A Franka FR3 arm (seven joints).
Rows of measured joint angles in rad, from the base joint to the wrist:
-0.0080 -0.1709 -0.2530 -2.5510 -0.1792 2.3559 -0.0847
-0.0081 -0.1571 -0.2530 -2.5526 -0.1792 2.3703 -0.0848
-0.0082 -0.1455 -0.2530 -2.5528 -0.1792 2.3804 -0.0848
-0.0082 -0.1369 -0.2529 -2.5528 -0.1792 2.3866 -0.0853
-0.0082 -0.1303 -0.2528 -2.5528 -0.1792 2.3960 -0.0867
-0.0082 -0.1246 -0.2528 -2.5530 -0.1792 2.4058 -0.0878
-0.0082 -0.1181 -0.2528 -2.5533 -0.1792 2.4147 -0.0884
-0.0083 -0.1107 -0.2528 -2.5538 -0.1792 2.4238 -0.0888
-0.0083 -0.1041 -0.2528 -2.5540 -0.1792 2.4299 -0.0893
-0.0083 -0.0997 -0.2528 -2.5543 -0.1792 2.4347 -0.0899
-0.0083 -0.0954 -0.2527 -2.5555 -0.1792 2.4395 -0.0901
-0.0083 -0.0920 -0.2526 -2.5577 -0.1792 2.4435 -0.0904
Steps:
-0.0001 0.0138 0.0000 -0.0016 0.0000 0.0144 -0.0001
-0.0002 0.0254 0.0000 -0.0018 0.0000 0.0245 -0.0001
-0.0002 0.0340 0.0001 -0.0018 0.0000 0.0307 -0.0006
-0.0002 0.0406 0.0002 -0.0018 0.0000 0.0401 -0.0020
-0.0002 0.0463 0.0002 -0.0020 0.0000 0.0499 -0.0031
-0.0002 0.0528 0.0002 -0.0023 0.0000 0.0588 -0.0037
-0.0003 0.0602 0.0002 -0.0028 0.0000 0.0679 -0.0041
-0.0003 0.0668 0.0002 -0.0030 0.0000 0.0740 -0.0046
-0.0003 0.0712 0.0002 -0.0033 0.0000 0.0788 -0.0052
-0.0003 0.0755 0.0003 -0.0045 0.0000 0.0836 -0.0054
-0.0003 0.0789 0.0004 -0.0067 0.0000 0.0876 -0.0057

